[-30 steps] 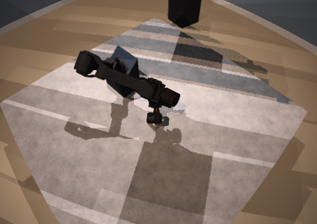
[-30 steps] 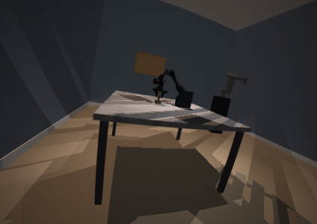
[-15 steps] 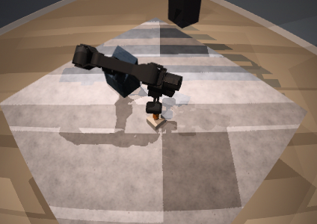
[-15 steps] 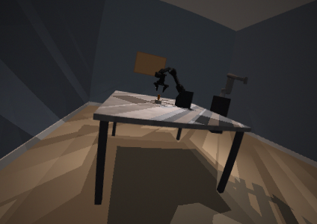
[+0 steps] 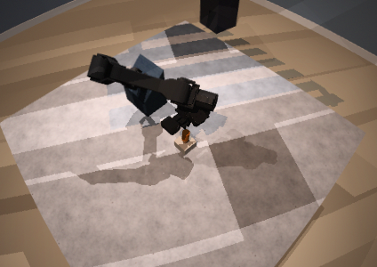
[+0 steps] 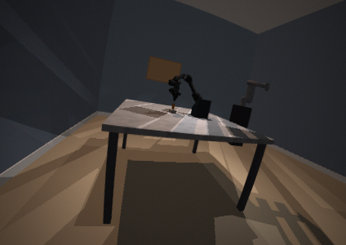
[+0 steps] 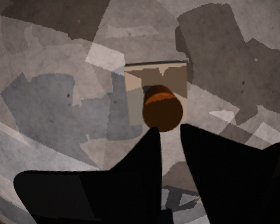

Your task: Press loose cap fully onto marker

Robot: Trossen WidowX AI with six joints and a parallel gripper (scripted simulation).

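Now: the orange cap 5 cm below my gripper tip.
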